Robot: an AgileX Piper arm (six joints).
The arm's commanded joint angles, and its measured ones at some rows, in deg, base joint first. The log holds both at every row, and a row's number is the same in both.
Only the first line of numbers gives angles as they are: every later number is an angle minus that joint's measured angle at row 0.
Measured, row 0:
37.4, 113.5, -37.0, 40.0, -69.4, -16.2
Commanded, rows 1 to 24:
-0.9, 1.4, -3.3, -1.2, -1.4, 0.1
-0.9, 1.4, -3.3, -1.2, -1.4, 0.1
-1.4, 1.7, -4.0, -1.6, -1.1, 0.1
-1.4, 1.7, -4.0, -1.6, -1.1, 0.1
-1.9, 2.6, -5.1, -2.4, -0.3, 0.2
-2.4, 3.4, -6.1, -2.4, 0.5, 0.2
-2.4, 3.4, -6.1, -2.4, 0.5, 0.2
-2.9, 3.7, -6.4, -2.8, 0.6, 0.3
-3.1, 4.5, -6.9, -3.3, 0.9, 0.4
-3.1, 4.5, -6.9, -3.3, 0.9, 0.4
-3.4, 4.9, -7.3, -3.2, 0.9, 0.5
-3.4, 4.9, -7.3, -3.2, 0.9, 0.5
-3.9, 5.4, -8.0, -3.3, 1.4, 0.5
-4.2, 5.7, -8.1, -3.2, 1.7, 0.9
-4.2, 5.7, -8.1, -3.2, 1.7, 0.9
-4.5, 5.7, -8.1, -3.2, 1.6, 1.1
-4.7, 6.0, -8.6, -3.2, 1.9, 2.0
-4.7, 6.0, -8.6, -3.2, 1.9, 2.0
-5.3, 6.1, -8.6, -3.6, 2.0, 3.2
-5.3, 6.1, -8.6, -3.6, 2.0, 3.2
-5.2, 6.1, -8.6, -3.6, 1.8, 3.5
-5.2, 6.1, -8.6, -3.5, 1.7, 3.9
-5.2, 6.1, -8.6, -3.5, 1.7, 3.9
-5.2, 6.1, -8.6, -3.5, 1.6, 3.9
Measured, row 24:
-4.5, 6.1, -7.6, -2.5, 2.2, 3.3
